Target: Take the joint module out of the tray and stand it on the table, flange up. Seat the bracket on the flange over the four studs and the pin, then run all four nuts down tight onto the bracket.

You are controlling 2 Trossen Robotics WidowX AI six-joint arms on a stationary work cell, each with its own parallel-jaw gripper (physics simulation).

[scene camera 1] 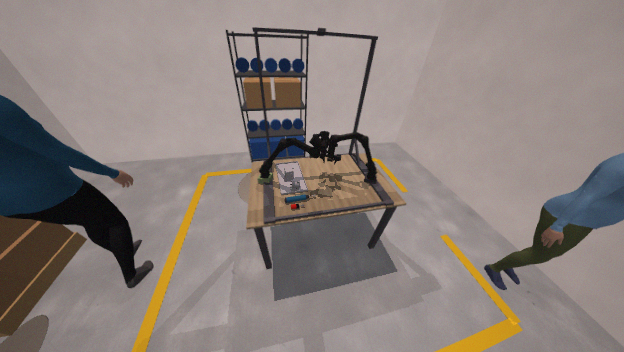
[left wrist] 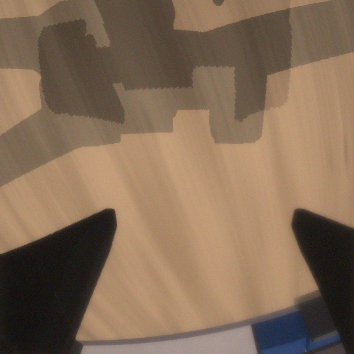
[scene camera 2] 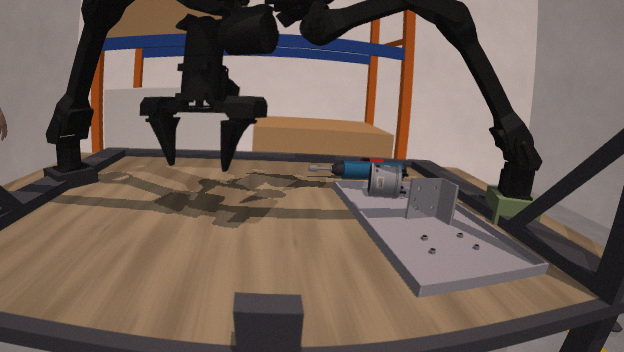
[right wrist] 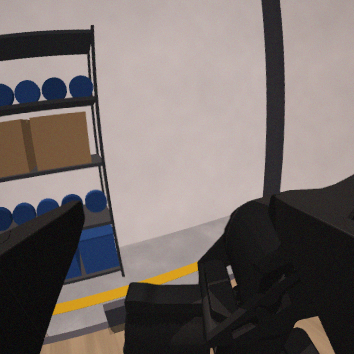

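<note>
The grey cylindrical joint module (scene camera 1: 295, 185) (scene camera 2: 384, 181) lies on its side at one end of the tray (scene camera 1: 295, 166) (scene camera 2: 390, 255), studs toward the bracket. The L-shaped grey bracket (scene camera 2: 424, 200) stands upright in the tray beside it. Several small nuts, one of them this nut (scene camera 2: 432, 251), lie loose on the tray floor beyond the bracket. My left gripper (scene camera 2: 198, 167) (left wrist: 205, 218) is open and empty, pointing down above the table, apart from the tray. My right gripper (right wrist: 177, 207) is open and empty, raised high and aimed toward the wall; its fingers do not show in scene camera 2.
A blue power driver (scene camera 1: 296, 199) (scene camera 2: 355, 169) lies beside the tray, with a small red object (scene camera 1: 295, 206) (scene camera 2: 371, 160) near it. A green block (scene camera 2: 512, 202) sits at the right arm's base. A dark frame (scene camera 2: 125, 345) borders the table. The two arms are close together above the table.
</note>
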